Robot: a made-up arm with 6 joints. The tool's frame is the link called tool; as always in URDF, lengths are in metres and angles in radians. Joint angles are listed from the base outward.
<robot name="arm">
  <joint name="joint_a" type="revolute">
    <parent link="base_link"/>
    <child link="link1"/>
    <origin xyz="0 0 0.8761" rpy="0 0 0"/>
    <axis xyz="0 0 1"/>
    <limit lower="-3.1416" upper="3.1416"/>
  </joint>
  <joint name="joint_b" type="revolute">
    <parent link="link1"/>
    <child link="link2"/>
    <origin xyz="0.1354 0 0" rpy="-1.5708 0 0"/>
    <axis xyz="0 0 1"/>
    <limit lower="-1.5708" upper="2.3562"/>
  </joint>
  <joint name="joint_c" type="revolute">
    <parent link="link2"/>
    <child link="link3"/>
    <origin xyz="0 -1.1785 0" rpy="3.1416 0 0"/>
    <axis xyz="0 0 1"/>
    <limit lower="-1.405" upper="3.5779"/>
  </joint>
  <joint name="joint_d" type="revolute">
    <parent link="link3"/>
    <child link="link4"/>
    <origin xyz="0 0.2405 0" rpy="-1.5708 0 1.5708"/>
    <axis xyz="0 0 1"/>
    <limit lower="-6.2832" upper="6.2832"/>
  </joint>
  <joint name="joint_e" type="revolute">
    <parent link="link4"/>
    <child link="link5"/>
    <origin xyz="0 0 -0.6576" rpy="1.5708 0 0"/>
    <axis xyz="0 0 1"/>
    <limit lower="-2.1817" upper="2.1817"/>
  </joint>
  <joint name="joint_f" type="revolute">
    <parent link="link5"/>
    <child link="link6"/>
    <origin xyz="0 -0.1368 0" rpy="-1.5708 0 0"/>
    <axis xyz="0 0 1"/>
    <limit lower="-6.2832" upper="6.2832"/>
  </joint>
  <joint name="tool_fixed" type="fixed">
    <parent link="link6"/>
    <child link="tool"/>
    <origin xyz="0 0 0" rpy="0 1.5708 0"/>
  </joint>
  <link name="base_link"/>
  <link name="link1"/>
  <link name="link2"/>
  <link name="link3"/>
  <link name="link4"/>
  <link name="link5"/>
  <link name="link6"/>
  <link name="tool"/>
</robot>
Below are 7 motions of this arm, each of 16 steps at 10 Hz.
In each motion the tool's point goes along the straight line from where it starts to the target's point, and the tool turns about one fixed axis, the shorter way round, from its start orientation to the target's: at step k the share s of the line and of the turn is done. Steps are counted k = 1, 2, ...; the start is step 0. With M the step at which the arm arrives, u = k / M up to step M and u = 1 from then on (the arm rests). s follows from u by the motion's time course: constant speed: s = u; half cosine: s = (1 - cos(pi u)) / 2; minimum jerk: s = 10 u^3 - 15 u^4 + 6 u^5.
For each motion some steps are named. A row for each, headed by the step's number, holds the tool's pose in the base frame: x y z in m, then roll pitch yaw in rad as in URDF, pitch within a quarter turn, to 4 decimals.
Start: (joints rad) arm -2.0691 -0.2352 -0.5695 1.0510 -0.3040 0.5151
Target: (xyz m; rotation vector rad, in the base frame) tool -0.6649 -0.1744 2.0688 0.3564 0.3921 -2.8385
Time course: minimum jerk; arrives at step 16
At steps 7, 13, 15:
7: -0.4740 -0.4231 2.0089 -1.1317 0.3045 -2.5398
13: -0.6498 -0.1941 2.0641 -0.3134 0.2666 -2.8878
15: -0.6642 -0.1753 2.0686 -0.2464 0.2759 -2.9159

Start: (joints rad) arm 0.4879 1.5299 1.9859 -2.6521 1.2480 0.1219
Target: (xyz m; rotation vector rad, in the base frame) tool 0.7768 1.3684 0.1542 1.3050 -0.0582 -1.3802
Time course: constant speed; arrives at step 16
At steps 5, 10, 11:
5: 1.4082 0.9987 0.9736 2.0520 0.7883 -0.4117
10: 1.1212 1.1667 0.6012 1.5794 0.8096 -0.7836
11: 1.0638 1.2003 0.5267 1.4858 0.7991 -0.8571

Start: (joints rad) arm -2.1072 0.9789 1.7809 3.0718 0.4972 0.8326
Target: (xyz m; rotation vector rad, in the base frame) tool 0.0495 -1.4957 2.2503 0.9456 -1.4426 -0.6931
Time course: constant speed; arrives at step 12
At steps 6, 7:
6: -0.3638 -1.4058 2.2325 2.0520 -0.4573 -1.8212
7: -0.2949 -1.4208 2.2354 1.9950 -0.4751 -1.7732

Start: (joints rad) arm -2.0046 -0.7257 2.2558 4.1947 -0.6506 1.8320
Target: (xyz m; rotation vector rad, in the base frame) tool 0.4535 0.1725 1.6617 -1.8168 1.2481 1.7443
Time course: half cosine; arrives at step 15
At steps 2, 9, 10, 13, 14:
2: 0.6645 1.2358 1.6045 -2.8667 0.2276 0.5224
9: 0.5297 0.5565 1.6411 -3.0162 1.0656 -0.4123
10: 0.5086 0.4503 1.6468 3.0521 1.1634 -0.7282
13: 0.4630 0.2205 1.6591 2.2625 1.2074 -1.7327
14: 0.4559 0.1846 1.6610 2.1483 1.1880 -1.8805

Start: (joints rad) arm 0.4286 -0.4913 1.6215 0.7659 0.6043 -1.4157
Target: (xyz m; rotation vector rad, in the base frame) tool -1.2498 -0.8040 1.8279 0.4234 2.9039 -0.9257
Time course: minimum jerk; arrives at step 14
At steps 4, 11, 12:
4: -1.0339 -0.4554 2.3361 -2.2032 -0.4168 3.0855
11: -1.2323 -0.7757 1.8692 -2.5106 0.1012 2.9191
12: -1.2439 -0.7945 1.8417 -2.5315 0.1297 2.9043

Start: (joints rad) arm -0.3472 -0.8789 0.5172 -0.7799 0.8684 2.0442
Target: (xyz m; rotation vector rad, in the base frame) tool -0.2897 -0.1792 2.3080 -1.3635 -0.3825 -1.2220
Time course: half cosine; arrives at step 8
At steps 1, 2, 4, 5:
1: -0.8965 0.2385 2.4132 0.8784 -0.8538 -2.5568
2: -0.8282 0.1914 2.4013 0.7488 -0.9479 -2.4587
4: -0.6051 0.0379 2.3627 0.0254 -1.1540 -1.8330
5: -0.4844 -0.0452 2.3417 -0.5113 -1.1417 -1.3482

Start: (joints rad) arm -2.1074 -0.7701 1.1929 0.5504 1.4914 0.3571
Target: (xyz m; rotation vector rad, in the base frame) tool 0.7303 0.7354 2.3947 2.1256 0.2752 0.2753
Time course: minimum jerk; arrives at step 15
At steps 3, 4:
3: 0.7118 1.0367 2.2145 2.5485 0.2365 0.4517
4: 0.7131 1.0163 2.2267 2.5182 0.2166 0.4374

